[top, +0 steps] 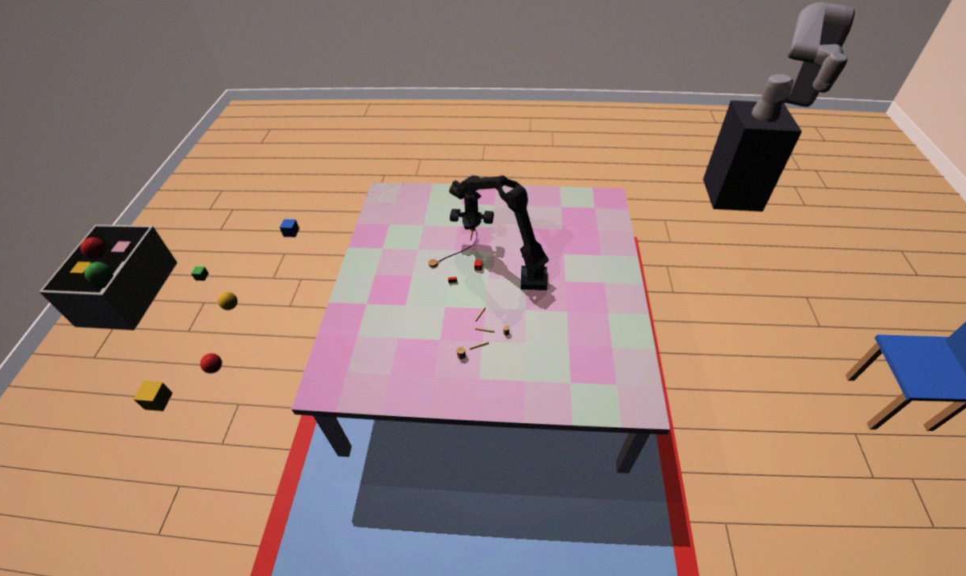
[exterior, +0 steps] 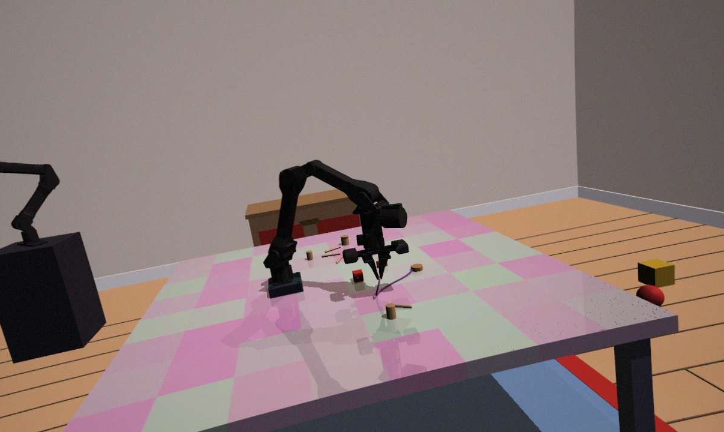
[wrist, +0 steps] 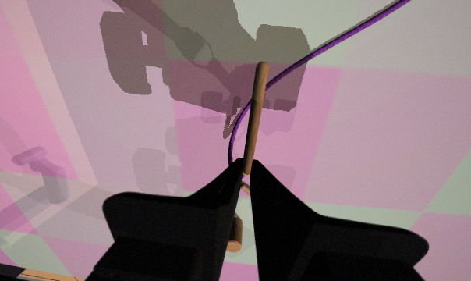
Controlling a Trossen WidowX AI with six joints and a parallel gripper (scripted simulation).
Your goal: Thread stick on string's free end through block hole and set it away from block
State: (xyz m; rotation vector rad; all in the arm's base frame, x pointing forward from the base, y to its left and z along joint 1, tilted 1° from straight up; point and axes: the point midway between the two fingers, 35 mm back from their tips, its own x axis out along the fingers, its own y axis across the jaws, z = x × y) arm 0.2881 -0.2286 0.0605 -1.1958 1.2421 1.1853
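The wooden peg lies 14 cm to the right of my gripper tip and 4 cm below it. From my gripper tip the other things lie so: round wooden button (17 cm to the left, 16 cm ahead, 5 cm below).
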